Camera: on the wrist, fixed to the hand. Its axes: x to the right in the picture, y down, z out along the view.
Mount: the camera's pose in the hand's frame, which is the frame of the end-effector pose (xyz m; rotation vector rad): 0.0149 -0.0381 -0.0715 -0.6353 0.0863 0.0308
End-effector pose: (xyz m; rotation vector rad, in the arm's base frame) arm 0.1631 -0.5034 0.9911 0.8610 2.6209 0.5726
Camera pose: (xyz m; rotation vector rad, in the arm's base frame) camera 0.1032 -0.5417 1.0328 0.6723 2.2601 1.3720
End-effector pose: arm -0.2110 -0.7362 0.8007 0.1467 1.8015 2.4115
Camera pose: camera -0.2350 -0.7908 0.7439 0.0040 0.9776 2.9046
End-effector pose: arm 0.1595 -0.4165 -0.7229 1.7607 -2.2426 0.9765
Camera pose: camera 0.1692 -0.3934 -0.6444 1.3705 -2.1884 0.2714
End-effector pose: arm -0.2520 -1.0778 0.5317 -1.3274 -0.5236 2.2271
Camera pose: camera -0.1864 -1.0330 0.5099 -1.7254 -1.2558 2.0904
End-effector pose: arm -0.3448 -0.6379 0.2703 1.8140 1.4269 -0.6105
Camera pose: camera -0.3826 -0.5685 0.2935 1.3584 1.4355 -0.0392
